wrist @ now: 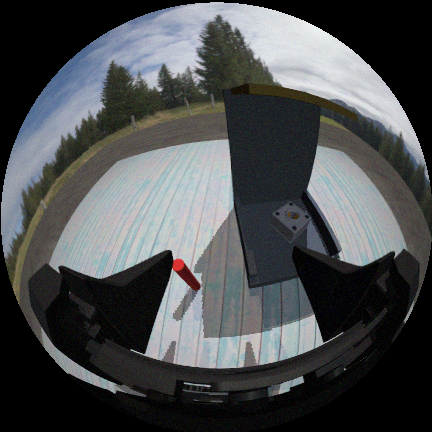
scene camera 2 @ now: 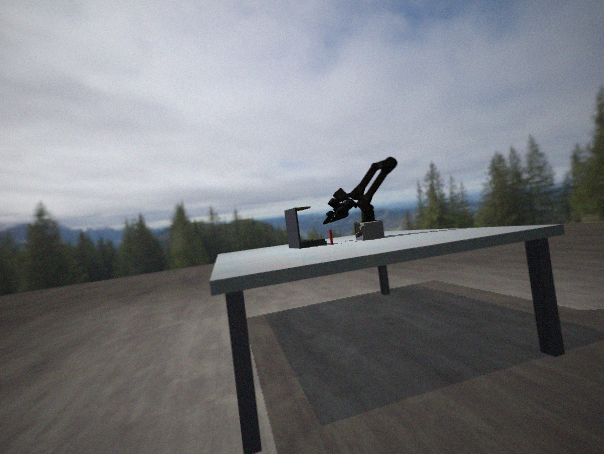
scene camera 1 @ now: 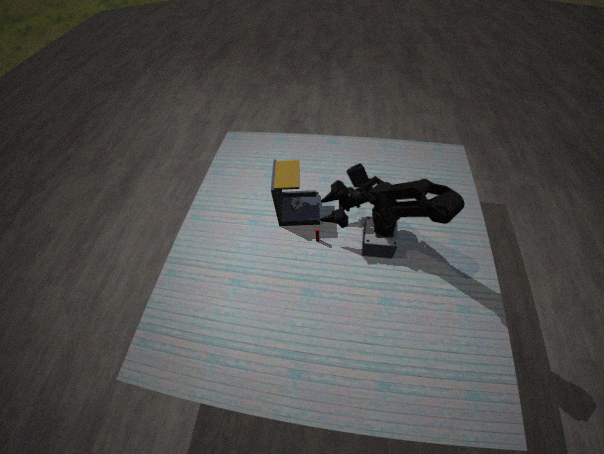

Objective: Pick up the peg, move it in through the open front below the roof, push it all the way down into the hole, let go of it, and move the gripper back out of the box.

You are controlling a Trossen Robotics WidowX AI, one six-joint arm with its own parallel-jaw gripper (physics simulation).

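Frame: origin at the arm's base, x ahead, y left, z up, level; centimetres.
Seen in the pictures: gripper, fingertip midpoint: [wrist: 234, 255] [scene camera 2: 326, 222] [scene camera 1: 320, 210]; arm's base, link origin: [scene camera 2: 368, 221] [scene camera 1: 383, 229].
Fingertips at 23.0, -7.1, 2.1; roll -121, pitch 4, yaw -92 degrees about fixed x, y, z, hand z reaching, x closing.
Offsets run from my fingertips to a thing's middle, as dx, dy, dz. "spot": to the spot under its first point. Level surfaces: height alone.
A thin red peg @[+1.4, +5.7, -8.0] [scene camera 1: 317, 235] [scene camera 2: 331, 237] [wrist: 187, 275] stands upright on the table, beside the box. The dark box has a tall back wall [scene camera 2: 292, 228] [wrist: 275, 150], a yellow roof [scene camera 1: 286, 174] [wrist: 280, 93] and a low floor tray @[spot: +14.2, -5.0, -11.2] [scene camera 1: 287, 217]. A grey square block with the round hole @[+10.2, -10.4, -9.5] [wrist: 293, 215] sits on the box floor. My gripper [scene camera 1: 321, 210] [wrist: 234, 255] is open and empty, above the table in front of the box. In the wrist view the peg shows just inside the left finger, apart from it.
The white and pale blue table top @[dz -12.0] [scene camera 1: 300, 325] [scene camera 2: 400, 244] [wrist: 165, 200] carries everything. The arm's grey base [scene camera 1: 380, 245] [scene camera 2: 369, 230] stands to the right of the peg. A low rim @[spot: +7.3, -16.6, -9.2] [wrist: 324, 227] runs along one side of the box floor. Shadows fall around the peg and box.
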